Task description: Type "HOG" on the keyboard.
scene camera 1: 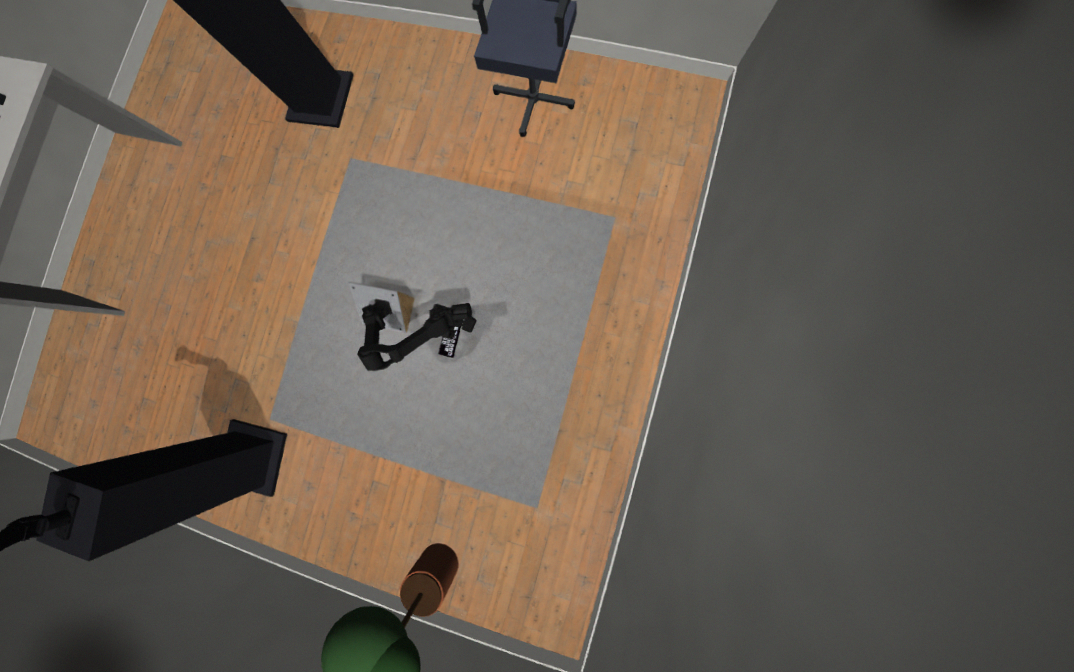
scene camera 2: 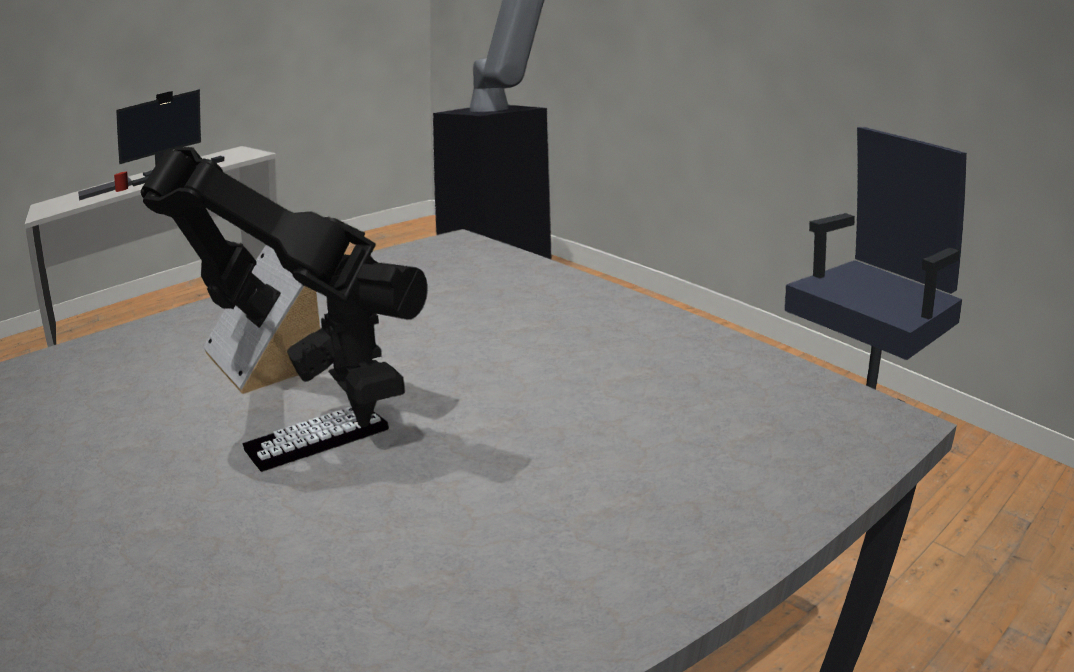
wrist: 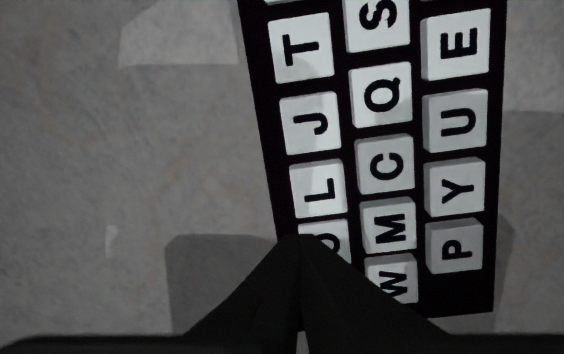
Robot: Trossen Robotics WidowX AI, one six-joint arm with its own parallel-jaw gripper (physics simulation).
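Where they show: gripper, fingertip midpoint: (scene camera 1: 460, 320) (scene camera 2: 363, 426) (wrist: 298, 247); arm's base at its link origin: (scene camera 1: 383, 306) (scene camera 2: 263, 305).
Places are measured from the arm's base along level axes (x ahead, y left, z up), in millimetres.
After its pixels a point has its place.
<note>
The black keyboard (scene camera 1: 445, 353) {x 278, y -146, z -85 mm} (scene camera 2: 316, 452) {x 316, y -70, z -94 mm} (wrist: 460, 296) {x 263, y 35, z -85 mm} with white letter keys lies flat on the grey table. In the wrist view it runs up and out of frame, with its letters turned sideways. My gripper (scene camera 2: 364, 423) {x 312, y 8, z -84 mm} (wrist: 298, 247) {x 312, y 8, z -84 mm} is shut and empty, pointing down at one end of the keyboard. In the wrist view its tips overlap the left part of the O key (wrist: 342, 234) {x 298, y 5, z -83 mm}, below the L key (wrist: 319, 189) {x 303, y -11, z -80 mm} and left of the M key (wrist: 389, 226) {x 285, y 3, z -80 mm}. The fingers partly cover the W key (wrist: 406, 285) {x 281, y 24, z -80 mm}. Contact with a key cannot be told. H and G do not show in the wrist view.
The arm stands on a tilted metal plate (scene camera 1: 383, 290) {x 19, y 61, z 56 mm} (scene camera 2: 225, 352) {x -37, y -74, z -69 mm} on a wooden wedge (scene camera 2: 291, 344) {x 77, y 13, z -46 mm}, behind the keyboard in scene camera 2. The table (scene camera 1: 506, 412) {x 593, y -341, z -97 mm} (scene camera 2: 633, 475) {x 599, y 186, z -97 mm} bears these. A chair (scene camera 1: 522, 43) (scene camera 2: 910, 206) and a black pedestal (scene camera 2: 491, 174) stand beyond its edges.
</note>
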